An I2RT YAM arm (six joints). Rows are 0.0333 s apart.
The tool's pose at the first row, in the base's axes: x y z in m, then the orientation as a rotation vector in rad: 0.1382 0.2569 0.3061 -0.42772 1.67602 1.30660
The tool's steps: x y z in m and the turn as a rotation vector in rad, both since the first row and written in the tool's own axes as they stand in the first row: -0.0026 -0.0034 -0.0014 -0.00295 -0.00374 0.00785; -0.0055 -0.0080 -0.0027 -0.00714 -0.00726 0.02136; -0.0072 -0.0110 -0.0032 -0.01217 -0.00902 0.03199; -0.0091 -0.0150 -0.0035 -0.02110 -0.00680 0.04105; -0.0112 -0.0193 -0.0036 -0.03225 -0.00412 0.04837; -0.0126 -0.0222 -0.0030 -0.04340 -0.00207 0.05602; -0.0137 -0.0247 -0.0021 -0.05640 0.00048 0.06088
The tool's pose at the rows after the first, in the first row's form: 0.1414 0.2537 0.3063 -0.42059 1.67441 1.31499; 0.1456 0.2501 0.3061 -0.40985 1.67452 1.32859; 0.1485 0.2481 0.3058 -0.40312 1.67437 1.34080; 0.1522 0.2458 0.3051 -0.40277 1.67454 1.35532; 0.1564 0.2436 0.3044 -0.40544 1.67302 1.37054; 0.1595 0.2427 0.3039 -0.40738 1.67103 1.38602; 0.1623 0.2423 0.3034 -0.41301 1.66716 1.40110
